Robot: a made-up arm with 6 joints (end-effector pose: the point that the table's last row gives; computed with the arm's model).
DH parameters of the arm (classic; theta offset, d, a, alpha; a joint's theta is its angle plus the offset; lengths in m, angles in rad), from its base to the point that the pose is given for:
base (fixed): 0.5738 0 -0.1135 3.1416
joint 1: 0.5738 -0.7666 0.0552 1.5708
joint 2: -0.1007 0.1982 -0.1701 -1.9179
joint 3: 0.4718 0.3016 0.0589 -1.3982
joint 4: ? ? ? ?
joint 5: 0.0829 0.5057 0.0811 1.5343
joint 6: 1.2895 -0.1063 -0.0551 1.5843
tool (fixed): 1.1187 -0.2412 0 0
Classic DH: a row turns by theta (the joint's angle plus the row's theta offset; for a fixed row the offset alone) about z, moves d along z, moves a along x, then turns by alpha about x.
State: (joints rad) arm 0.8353 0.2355 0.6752 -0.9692 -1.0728 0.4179
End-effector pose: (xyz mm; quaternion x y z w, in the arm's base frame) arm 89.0 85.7 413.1 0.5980 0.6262 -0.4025 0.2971
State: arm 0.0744 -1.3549 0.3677 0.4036 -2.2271 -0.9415
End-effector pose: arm 167.6 -240.5 881.5 -0.4382 0.1729 -0.1394 0.8710
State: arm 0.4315 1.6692 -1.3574 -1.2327 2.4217 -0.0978
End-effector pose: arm -599.1 333.5 1228.2 0.2170 0.5056 -0.2839 0.7853
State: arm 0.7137 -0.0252 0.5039 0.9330 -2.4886 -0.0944
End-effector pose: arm 52.8 -111.4 703.1 0.0832 0.7391 -0.5120 0.4298
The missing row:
joint 4: 1.1498 -0.6697 -0.1377 0.4873
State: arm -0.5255 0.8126 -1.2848 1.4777 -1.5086 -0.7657
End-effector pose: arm -297.1 157.5 654.7 -0.4981 -0.1288 0.6992 0.4964
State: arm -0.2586 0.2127 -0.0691 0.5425 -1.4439 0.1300
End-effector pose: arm -110.2 118.1 415.5 -0.3931 0.4889 -0.0712 0.7755
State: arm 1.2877 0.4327 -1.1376 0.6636 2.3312 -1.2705
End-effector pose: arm 310.2 -13.0 217.5 -0.1695 -0.6081 -0.7662 0.1202
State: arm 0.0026 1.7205 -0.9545 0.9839 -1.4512 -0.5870
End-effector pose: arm -316.7 178.5 744.3 -0.2537 0.5219 0.7032 0.4108
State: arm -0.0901 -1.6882 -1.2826 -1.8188 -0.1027 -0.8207
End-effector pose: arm 301.6 -105.3 481.9 -0.7329 0.1430 0.0495 0.6633
